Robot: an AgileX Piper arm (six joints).
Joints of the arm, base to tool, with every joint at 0 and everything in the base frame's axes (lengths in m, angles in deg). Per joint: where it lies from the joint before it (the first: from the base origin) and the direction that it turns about. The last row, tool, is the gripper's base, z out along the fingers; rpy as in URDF.
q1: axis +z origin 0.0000 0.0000 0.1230
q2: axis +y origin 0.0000 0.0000 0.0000
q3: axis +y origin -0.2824 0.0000 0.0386
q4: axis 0.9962 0 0.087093 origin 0.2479 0.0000 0.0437
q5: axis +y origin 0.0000 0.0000 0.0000
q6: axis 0.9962 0 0.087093 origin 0.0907 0.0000 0.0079
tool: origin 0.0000 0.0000 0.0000 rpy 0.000 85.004 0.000
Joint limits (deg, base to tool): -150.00..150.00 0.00..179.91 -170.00..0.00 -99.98..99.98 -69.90..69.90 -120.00..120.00
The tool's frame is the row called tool.
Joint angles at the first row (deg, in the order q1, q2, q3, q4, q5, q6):
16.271, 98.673, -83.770, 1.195, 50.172, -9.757
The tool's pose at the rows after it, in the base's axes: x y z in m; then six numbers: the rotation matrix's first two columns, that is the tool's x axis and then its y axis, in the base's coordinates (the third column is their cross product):
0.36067, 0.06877, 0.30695, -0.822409, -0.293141, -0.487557, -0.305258, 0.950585, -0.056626
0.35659, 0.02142, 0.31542, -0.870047, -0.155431, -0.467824, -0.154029, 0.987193, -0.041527
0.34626, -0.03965, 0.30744, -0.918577, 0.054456, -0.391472, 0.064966, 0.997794, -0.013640
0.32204, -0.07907, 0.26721, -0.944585, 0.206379, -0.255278, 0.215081, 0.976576, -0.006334
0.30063, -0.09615, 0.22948, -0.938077, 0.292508, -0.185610, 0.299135, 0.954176, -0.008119
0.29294, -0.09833, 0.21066, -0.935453, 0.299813, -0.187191, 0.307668, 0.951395, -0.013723
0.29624, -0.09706, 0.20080, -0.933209, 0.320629, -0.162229, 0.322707, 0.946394, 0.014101
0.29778, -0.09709, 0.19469, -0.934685, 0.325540, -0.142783, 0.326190, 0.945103, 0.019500
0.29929, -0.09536, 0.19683, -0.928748, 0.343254, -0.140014, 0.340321, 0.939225, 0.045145
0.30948, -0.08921, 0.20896, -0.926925, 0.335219, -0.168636, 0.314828, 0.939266, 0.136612
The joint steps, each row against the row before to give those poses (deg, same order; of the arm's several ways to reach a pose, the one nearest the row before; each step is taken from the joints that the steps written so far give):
-5.646, -2.008, 0.000, -0.331, 2.544, 1.389
-7.317, -1.712, -0.001, -0.251, 3.092, 1.999
-9.951, -0.302, 1.421, -0.122, 3.830, 3.130
-7.152, -0.090, 8.360, -0.491, -0.008, 1.817
-3.820, 0.000, 8.556, -0.510, -4.459, 1.422
-0.736, 0.117, 4.464, -0.387, -4.676, 0.000
0.000, 1.741, 0.128, 1.835, -0.416, 0.000
0.000, 1.122, -0.002, 0.375, 0.002, 0.000
-0.001, 0.000, -0.534, 1.711, 0.659, 0.000
0.104, 0.002, -2.747, 6.743, 1.315, -4.416

